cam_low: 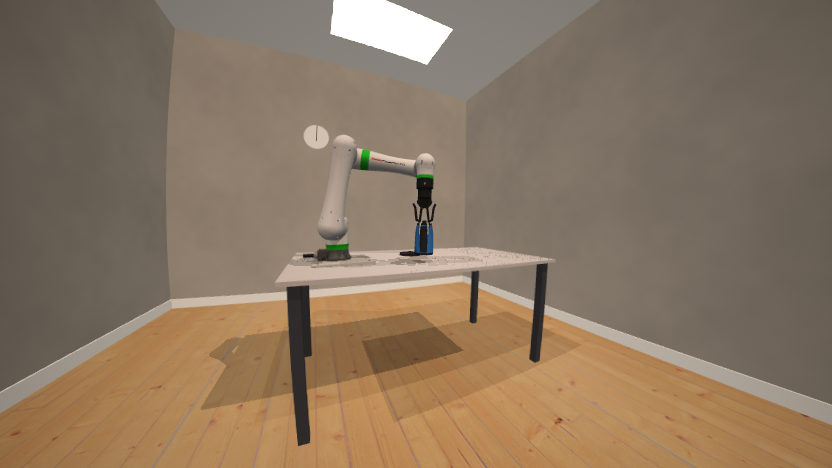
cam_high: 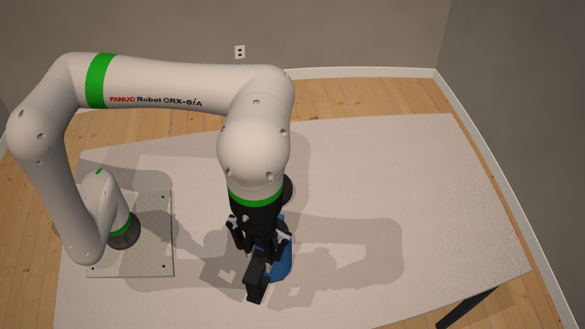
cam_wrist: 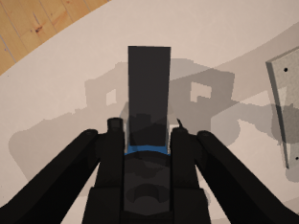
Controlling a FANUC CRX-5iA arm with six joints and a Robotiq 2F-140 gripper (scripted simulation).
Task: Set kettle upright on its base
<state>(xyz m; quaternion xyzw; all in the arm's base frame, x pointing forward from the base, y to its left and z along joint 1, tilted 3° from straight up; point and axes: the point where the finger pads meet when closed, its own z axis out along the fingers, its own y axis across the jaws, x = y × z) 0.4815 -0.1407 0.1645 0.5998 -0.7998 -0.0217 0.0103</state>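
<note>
Now: the kettle 1 cm ahead of my hand, 3 cm to the left of it and 5 cm below it. The rest, counted from my hand: round black base: 35 cm to the left, 19 cm below.
</note>
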